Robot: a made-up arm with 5 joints.
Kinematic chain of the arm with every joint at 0, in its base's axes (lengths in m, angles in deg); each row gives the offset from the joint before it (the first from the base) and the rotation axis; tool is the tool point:
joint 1: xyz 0 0 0.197 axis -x
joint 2: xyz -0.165 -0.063 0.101 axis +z
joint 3: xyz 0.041 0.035 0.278 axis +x
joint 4: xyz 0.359 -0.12 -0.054 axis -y
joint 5: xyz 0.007 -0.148 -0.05 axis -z
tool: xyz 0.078 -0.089 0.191
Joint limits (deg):
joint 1: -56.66..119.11
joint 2: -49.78..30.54
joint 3: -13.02..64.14
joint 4: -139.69..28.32
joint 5: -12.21..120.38
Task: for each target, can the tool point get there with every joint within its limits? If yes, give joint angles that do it. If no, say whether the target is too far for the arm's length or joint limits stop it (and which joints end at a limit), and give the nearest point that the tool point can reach.
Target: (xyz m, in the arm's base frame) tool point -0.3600 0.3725 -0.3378
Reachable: no: joint limits stop it (at a limit: joint 2, joint 3, joint 4, joint 5) | nearest point 0.1442 0.1302 0.0101 | short by 0.659 m
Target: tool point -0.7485 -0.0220 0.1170
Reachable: no: joint limits stop it (at a limit: joint 1, joint 2, joint 4) | nearest point -0.1708 -0.3588 -0.0388 | short by 0.687 m
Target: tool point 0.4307 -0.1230 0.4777
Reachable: yes | joints 23.96 14.75 25.65 -61.62 33.99
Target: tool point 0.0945 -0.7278 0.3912
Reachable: yes | joints -19.62 -33.63 1.21 -16.68 -1.98
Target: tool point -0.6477 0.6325 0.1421
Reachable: no: joint limits stop it (at a limit: joint 1, joint 2, joint 3, joint 4) | nearest point -0.2188 0.6334 0.3473 | short by 0.475 m
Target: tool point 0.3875 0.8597 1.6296
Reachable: no: too far | nearest point 0.0849 0.4115 0.8827 | short by 0.922 m
